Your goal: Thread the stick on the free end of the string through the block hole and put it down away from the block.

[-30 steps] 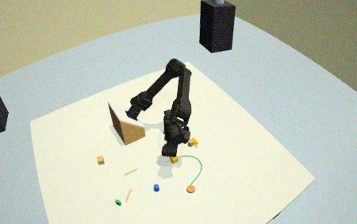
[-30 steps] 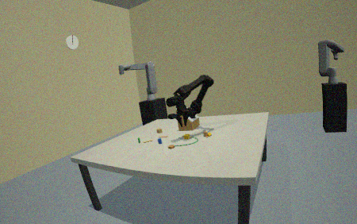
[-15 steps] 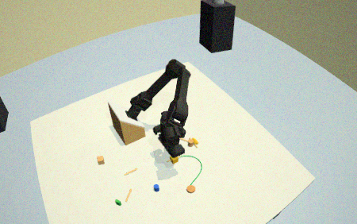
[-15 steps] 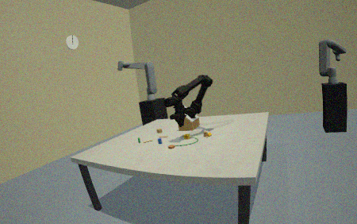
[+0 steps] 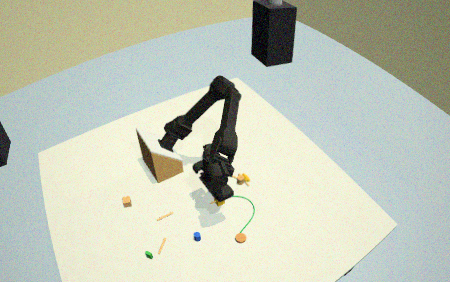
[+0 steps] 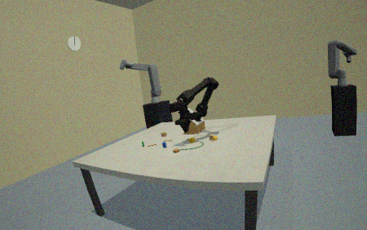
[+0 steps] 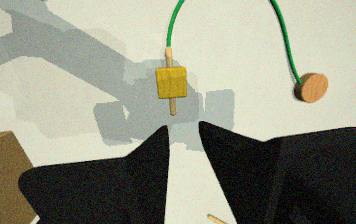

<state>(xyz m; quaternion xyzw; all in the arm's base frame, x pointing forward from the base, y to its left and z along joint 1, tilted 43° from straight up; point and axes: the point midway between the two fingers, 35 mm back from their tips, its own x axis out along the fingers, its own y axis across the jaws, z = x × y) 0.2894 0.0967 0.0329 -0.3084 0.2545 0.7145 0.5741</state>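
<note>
The yellow block lies 10 mm behind my gripper tip, 30 mm to the left of it and 60 mm below it. Also, from my gripper tip: thin wooden stick (10 mm behind, 40 mm to the left, 60 mm below); blue cylinder (120 mm ahead, 120 mm to the right, 60 mm below); tan cylinder (70 mm behind, 150 mm to the left, 60 mm below).
</note>
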